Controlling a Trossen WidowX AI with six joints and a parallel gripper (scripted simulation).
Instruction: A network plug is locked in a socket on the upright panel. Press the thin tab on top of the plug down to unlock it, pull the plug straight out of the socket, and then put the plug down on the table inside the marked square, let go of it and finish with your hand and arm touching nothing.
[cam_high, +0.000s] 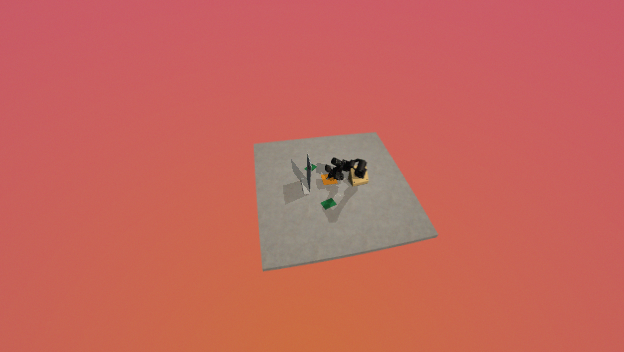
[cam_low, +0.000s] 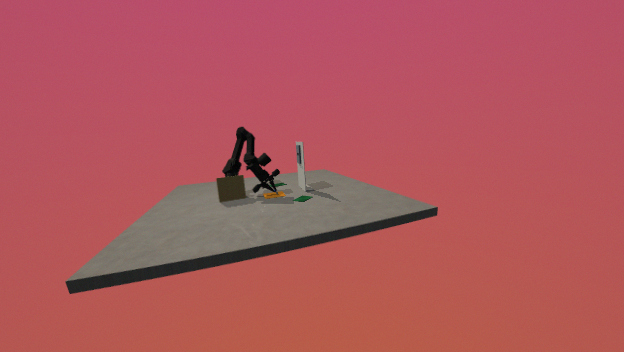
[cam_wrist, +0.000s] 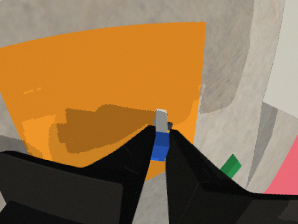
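My gripper tip is now right at the network plug. Also, from my gripper tip: orange square (1 cm behind, 2 cm below); upright panel (18 cm ahead, 6 cm to the left, 12 cm above).
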